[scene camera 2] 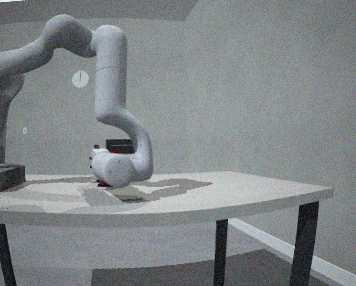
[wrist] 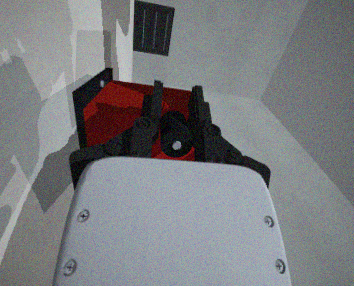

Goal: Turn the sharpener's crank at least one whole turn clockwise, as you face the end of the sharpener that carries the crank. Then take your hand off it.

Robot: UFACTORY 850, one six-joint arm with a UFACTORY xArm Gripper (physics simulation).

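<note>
The red sharpener (wrist: 117, 112) (scene camera 2: 103, 183) shows in the wrist view beyond the fingers, with a black plate (wrist: 81, 112) along its left side; in the scene view it is mostly hidden behind the arm's wrist. The crank's black knob (wrist: 175, 131), a short cylinder with a bright spot on its end, is between my gripper's fingers. My gripper (wrist: 175, 96) is shut on this knob, one black finger on each side. The crank's arm is hidden in both views, so its angle cannot be told. The fingers cannot be made out in the scene view.
The table (scene camera 2: 270, 192) carries the sharpener and shadows of the arm. A dark slatted panel (scene camera 2: 120, 145) (wrist: 153, 29) shows behind the sharpener. A round white clock (scene camera 2: 80, 78) is on the back wall. A dark block (scene camera 2: 11, 177) is at the table's left.
</note>
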